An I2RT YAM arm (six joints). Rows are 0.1 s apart.
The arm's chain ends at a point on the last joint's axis. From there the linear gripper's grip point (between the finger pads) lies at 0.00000 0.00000 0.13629 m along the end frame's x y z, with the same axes.
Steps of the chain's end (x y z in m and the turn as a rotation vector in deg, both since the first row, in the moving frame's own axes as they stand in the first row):
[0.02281, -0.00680, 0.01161, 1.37, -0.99, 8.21]
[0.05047, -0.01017, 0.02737, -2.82, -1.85, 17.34]
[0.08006, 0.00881, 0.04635, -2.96, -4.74, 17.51]
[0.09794, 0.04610, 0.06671, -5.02, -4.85, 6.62]
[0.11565, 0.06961, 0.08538, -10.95, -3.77, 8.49]
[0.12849, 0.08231, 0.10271, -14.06, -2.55, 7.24]
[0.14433, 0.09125, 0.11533, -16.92, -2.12, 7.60]
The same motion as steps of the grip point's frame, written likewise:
[0.02070, -0.01022, 0.01155, 1.37, -0.99, 8.21]
[0.04513, -0.00423, 0.02714, -2.82, -1.85, 17.34]
[0.06791, 0.01402, 0.04571, -2.96, -4.74, 17.51]
[0.08577, 0.05732, 0.06570, -5.02, -4.85, 6.62]
[0.10486, 0.09472, 0.08261, -10.95, -3.77, 8.49]
[0.12040, 0.11494, 0.09850, -14.06, -2.55, 7.24]
[0.13673, 0.13046, 0.10935, -16.92, -2.12, 7.60]

